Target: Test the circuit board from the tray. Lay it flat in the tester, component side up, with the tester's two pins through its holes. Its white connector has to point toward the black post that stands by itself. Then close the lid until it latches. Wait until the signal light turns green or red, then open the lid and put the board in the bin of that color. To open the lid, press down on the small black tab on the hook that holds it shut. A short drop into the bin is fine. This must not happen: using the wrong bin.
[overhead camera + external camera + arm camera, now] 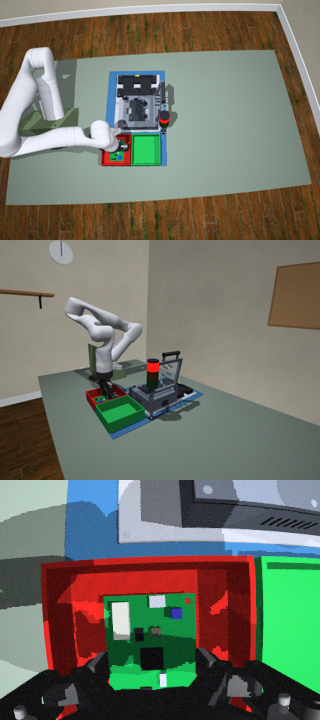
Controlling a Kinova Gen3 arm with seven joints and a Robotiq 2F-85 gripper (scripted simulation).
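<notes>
My gripper is now 1 cm above the red bin. Also, from my hand: green bin: 15 cm ahead, 1 cm to the left, 1 cm below; nest: 10 cm ahead, 21 cm to the left, 5 cm above; green circuit board: 1 cm below.
</notes>
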